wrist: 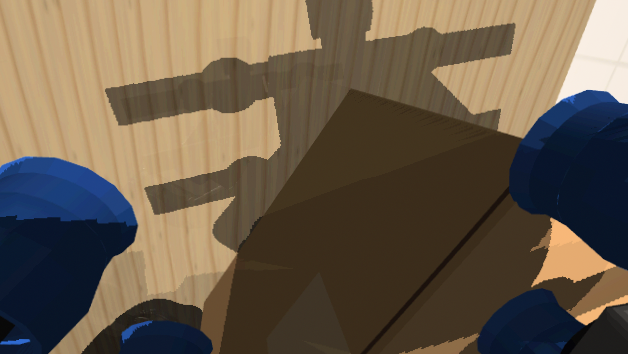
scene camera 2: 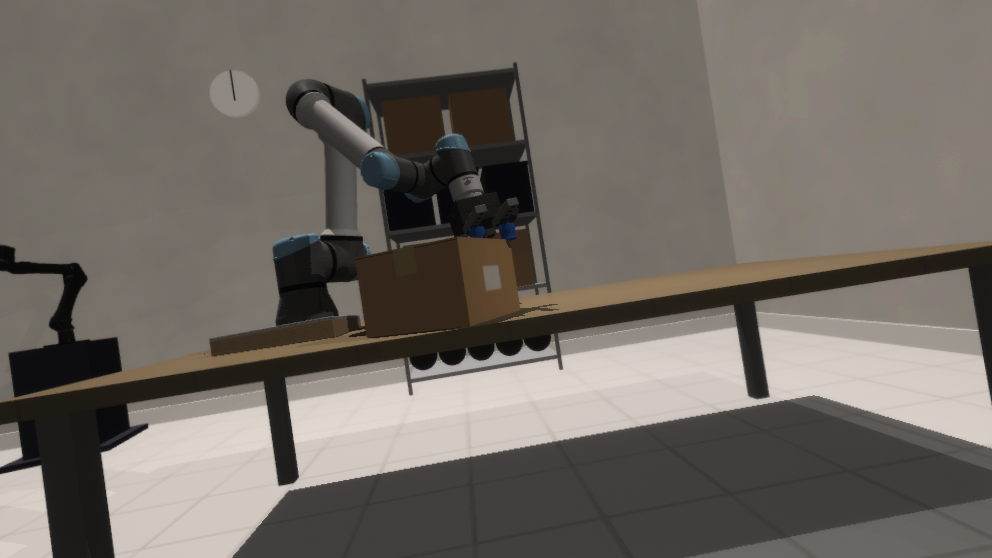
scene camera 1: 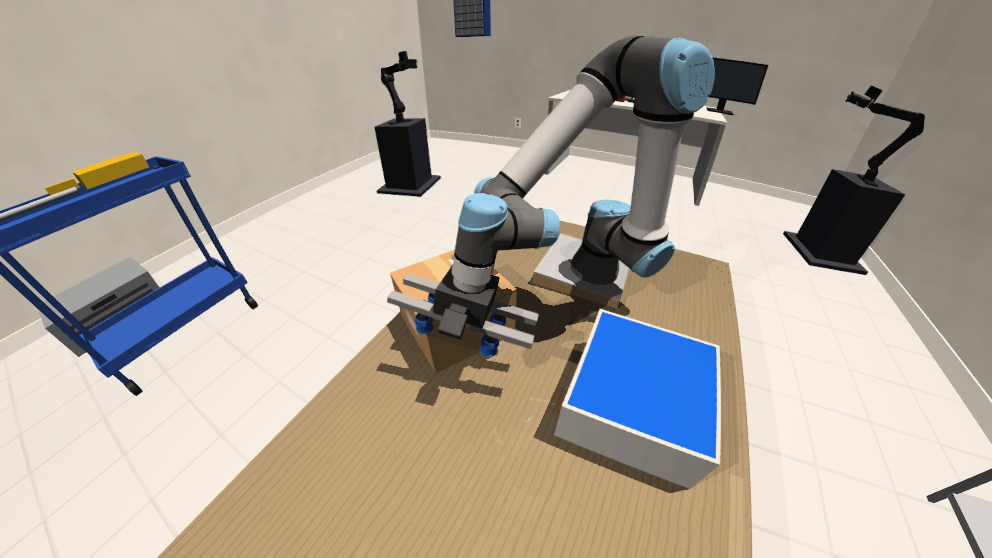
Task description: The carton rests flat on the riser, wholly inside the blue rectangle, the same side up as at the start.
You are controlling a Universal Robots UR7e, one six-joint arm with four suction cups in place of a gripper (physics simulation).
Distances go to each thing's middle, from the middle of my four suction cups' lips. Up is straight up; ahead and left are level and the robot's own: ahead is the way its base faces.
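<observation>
Brown carton [scene camera 2: 457, 282]: 70 mm below my suction cup, 70 mm to the right of it and 120 mm behind it.
</observation>
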